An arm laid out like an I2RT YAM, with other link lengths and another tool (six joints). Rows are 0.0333 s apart.
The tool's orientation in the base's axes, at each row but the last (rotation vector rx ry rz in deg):
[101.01, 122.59, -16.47]
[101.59, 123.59, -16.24]
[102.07, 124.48, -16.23]
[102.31, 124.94, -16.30]
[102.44, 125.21, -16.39]
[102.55, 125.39, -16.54]
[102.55, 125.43, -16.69]
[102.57, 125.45, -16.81]
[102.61, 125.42, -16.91]
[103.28, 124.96, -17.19]
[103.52, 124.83, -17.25]
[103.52, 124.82, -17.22]
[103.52, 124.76, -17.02]
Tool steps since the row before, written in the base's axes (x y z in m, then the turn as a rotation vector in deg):
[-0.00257, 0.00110, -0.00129, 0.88, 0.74, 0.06]
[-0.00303, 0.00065, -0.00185, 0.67, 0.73, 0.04]
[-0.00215, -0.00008, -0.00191, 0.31, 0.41, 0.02]
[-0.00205, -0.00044, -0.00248, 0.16, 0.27, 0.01]
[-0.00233, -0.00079, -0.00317, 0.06, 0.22, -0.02]
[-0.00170, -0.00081, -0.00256, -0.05, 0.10, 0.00]
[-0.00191, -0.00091, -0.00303, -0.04, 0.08, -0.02]
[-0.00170, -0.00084, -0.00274, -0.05, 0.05, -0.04]
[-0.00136, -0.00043, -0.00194, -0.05, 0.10, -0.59]
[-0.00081, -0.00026, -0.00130, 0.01, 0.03, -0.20]
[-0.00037, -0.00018, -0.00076, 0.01, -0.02, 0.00]
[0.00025, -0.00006, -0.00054, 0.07, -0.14, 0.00]
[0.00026, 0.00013, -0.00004, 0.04, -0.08, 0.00]
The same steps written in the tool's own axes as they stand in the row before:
[0.00192, -0.00237, 0.00041, 0.50, 1.01, -0.21]
[0.00180, -0.00293, 0.00109, 0.54, 0.81, -0.21]
[0.00100, -0.00221, 0.00155, 0.31, 0.39, -0.12]
[0.00085, -0.00220, 0.00224, 0.22, 0.21, -0.08]
[0.00081, -0.00256, 0.00298, 0.20, 0.10, -0.05]
[0.00046, -0.00191, 0.00249, 0.10, -0.03, -0.04]
[0.00058, -0.00215, 0.00295, 0.09, -0.02, -0.01]
[0.00050, -0.00192, 0.00268, 0.07, -0.04, 0.02]
[0.00054, -0.00147, 0.00183, 0.31, -0.05, 0.51]
[0.00036, -0.00088, 0.00123, 0.10, 0.01, 0.18]
[0.00017, -0.00042, 0.00074, -0.02, 0.01, 0.01]
[0.00009, 0.00022, 0.00055, -0.14, 0.04, 0.05]
[0.00009, 0.00028, 0.00002, -0.08, 0.02, 0.03]

